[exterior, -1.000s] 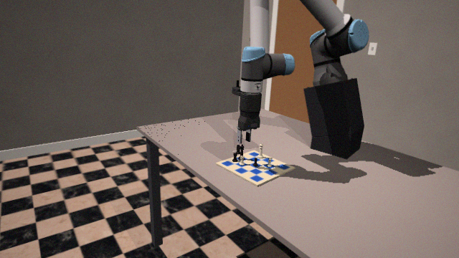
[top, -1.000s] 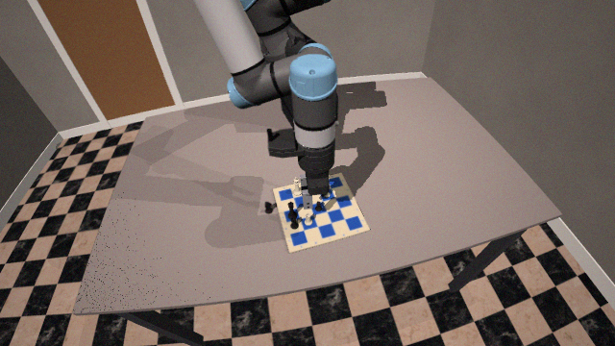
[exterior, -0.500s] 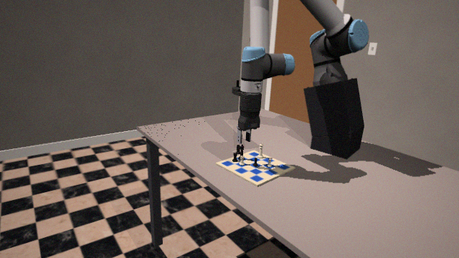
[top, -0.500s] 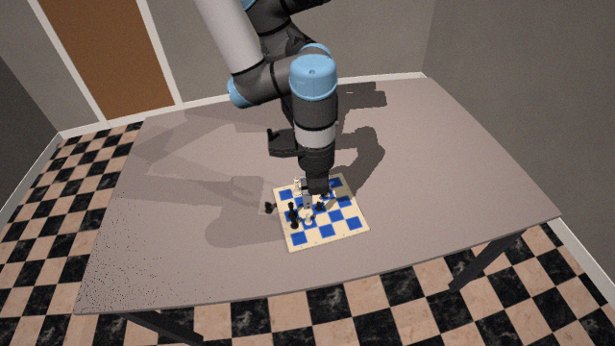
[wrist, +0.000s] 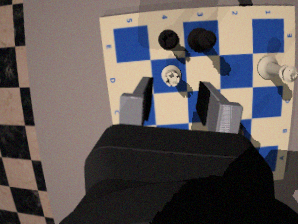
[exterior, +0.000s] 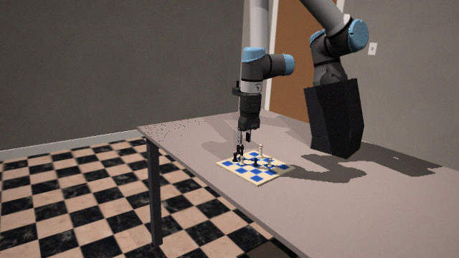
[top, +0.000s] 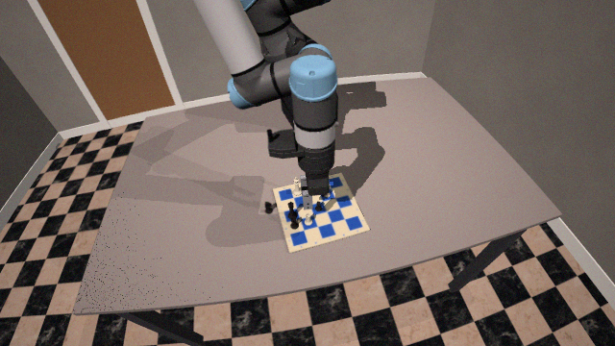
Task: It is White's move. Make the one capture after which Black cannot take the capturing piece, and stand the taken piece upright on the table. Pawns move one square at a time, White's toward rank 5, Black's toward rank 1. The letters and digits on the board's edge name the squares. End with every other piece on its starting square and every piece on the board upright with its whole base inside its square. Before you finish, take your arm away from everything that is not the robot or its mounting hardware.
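Right now my hand is 2 cm past the tall black piece, 4 cm to the left of it and 8 cm above it. Round my hand: blue-and-cream chessboard (4 cm behind, 3 cm to the left, 11 cm below); black pawn (4 cm behind, 3 cm to the left, 10 cm below); tall white piece (11 cm behind, 3 cm to the right, 8 cm below).
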